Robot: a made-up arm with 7 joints.
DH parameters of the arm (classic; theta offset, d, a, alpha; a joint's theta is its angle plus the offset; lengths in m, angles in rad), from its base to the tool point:
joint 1: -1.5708 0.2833 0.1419 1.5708
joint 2: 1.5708 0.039 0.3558 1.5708
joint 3: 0 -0.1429 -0.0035 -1.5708
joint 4: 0 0.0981 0.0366 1.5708
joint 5: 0 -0.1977 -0.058 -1.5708
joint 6: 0 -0.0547 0.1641 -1.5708
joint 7: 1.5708 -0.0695 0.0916 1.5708
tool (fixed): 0 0.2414 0 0
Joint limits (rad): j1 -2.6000..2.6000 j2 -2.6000..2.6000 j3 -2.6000..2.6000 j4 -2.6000..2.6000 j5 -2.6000..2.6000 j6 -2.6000..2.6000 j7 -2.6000..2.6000
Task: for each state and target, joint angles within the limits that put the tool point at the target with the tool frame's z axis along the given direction. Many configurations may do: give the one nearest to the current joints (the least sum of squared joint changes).
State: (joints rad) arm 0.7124 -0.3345 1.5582 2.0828 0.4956 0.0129 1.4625
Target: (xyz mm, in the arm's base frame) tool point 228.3 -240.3 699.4 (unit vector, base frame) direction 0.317 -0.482 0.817
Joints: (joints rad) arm 0.4389 -0.5689 1.2628 2.3775 0.3610 0.2355 2.1368
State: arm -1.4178 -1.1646 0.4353 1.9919 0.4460 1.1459 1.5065
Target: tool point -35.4 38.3 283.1 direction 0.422 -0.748 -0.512
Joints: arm -1.9141 -0.7537 -0.3615 2.3493 0.4251 1.2487 1.2306
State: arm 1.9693 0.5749 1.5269 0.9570 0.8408 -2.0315 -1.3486
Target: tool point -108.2 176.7 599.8 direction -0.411 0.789 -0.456
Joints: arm 2.3813 0.1791 1.8647 0.6605 0.8239 -1.9273 -1.8357
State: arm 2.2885 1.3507 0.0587 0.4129 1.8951 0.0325 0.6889
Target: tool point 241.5 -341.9 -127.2 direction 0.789 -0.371 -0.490
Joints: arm 2.4528 1.3652 0.4844 0.7937 1.9381 0.3094 0.7586
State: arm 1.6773 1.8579 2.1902 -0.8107 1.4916 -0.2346 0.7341
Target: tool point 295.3 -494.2 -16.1 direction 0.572 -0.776 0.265
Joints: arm 1.5935 2.3683 1.3975 -0.3523 1.2873 0.4785 0.3507
